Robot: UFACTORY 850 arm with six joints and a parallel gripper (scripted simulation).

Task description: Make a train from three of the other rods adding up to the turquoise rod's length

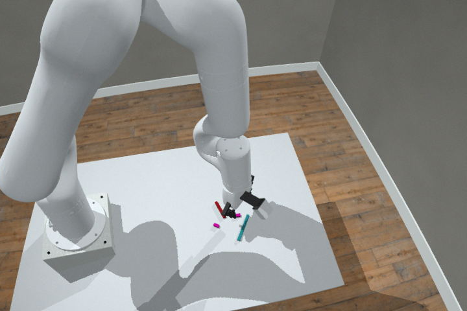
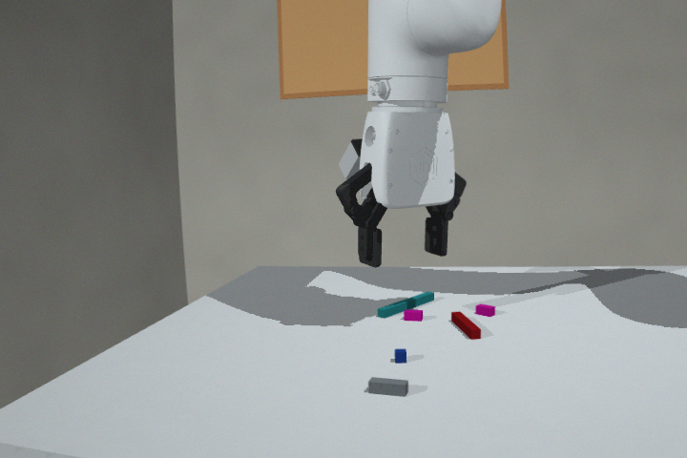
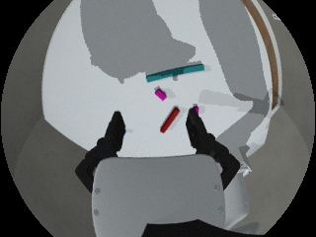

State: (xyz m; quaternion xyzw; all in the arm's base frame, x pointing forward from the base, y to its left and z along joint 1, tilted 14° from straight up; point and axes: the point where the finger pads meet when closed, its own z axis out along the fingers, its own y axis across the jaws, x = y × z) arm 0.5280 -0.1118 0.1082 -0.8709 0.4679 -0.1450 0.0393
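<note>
The blue rod is 13 cm to the left of my hand, 8 cm below it and 1 cm ahead of it. From my hand the other things lie so: turquoise rod 8 cm below, 6 cm to the right, 1 cm behind; grey rod 20 cm to the left, 8 cm below, 3 cm ahead; red rod 8 cm below, 6 cm behind, 4 cm to the left.
</note>
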